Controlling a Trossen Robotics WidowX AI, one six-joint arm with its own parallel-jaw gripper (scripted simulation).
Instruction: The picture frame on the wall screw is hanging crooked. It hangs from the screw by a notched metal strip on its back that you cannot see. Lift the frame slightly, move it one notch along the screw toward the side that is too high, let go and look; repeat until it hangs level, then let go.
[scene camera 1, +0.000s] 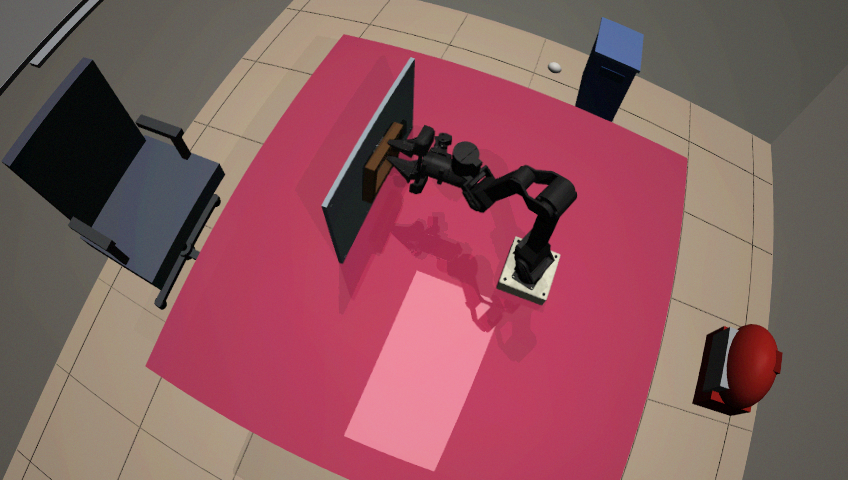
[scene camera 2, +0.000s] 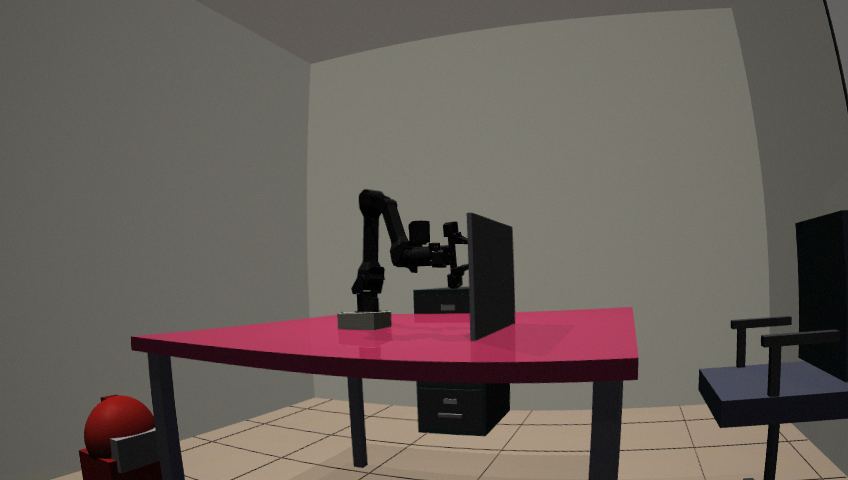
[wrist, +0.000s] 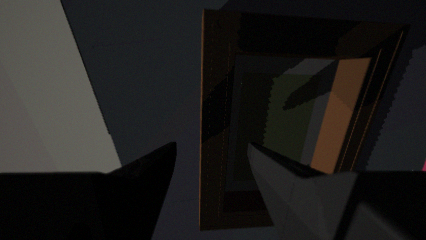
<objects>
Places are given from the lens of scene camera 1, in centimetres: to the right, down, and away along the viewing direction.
my gripper (scene camera 1: 387, 149): -8, -21, 118
brown wooden picture frame (scene camera 1: 377, 169): -10, -16, 116
wall panel (scene camera 1: 345, 212): -18, -6, 115
</objects>
